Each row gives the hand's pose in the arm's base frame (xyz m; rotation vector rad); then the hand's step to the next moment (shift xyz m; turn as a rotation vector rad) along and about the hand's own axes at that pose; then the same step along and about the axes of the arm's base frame.
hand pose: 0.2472 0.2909 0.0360 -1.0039 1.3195 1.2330
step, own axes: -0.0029 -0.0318 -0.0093 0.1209 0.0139 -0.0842
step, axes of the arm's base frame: 0.0304 -0.0134 -0.0019 -0.0403 -0.0735 -0.1220
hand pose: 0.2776 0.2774 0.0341 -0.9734 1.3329 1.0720
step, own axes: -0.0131 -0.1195 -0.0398 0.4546 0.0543 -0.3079
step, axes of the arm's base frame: 0.1062 -0.0688 0.0055 -0.1514 -0.2673 -0.4583
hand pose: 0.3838 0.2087 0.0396 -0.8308 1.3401 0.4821
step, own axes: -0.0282 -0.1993 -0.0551 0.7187 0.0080 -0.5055
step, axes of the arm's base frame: 0.1047 -0.1640 0.0756 -0.1945 -0.4861 -0.7057
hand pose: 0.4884 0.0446 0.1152 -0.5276 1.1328 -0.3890
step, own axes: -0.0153 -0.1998 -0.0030 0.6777 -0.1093 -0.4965
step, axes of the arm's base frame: -0.0143 -0.1549 0.1263 -0.2051 -0.5574 -0.6041
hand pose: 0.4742 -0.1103 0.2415 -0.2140 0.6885 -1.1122
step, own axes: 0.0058 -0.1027 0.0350 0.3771 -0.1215 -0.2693
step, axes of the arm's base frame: -0.0543 -0.0571 0.0748 -0.1555 -0.3385 -0.3012
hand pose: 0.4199 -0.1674 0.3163 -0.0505 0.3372 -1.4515
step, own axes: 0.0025 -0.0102 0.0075 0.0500 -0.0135 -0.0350
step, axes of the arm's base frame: -0.0077 -0.0050 0.0091 -0.0179 -0.0447 -0.0399
